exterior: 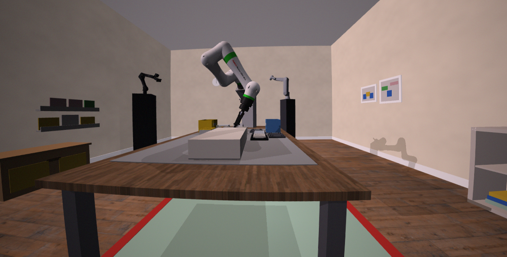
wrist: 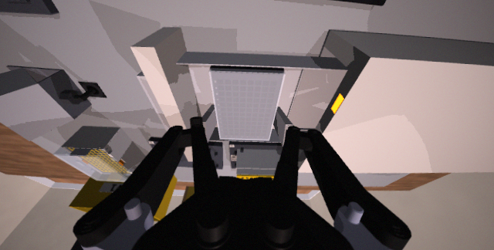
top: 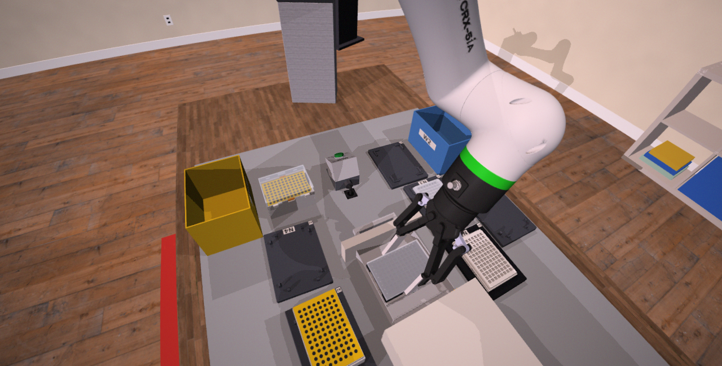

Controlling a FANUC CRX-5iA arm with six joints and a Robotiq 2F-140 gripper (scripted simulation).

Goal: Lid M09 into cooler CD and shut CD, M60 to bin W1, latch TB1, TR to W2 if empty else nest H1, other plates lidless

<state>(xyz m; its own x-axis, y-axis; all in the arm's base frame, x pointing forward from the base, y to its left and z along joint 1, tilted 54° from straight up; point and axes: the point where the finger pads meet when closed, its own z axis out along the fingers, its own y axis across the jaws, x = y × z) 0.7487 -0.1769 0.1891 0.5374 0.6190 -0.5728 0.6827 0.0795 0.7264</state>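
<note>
My gripper is now 2 cm above the lid. From my hand the other things lie so: yellow tip rack TR (4 cm behind, 20 cm to the right, 1 cm below); cooler drawer (4 cm ahead, 1 cm to the right, 3 cm below); cooler CD (16 cm ahead, 6 cm to the right, 3 cm below).
</note>
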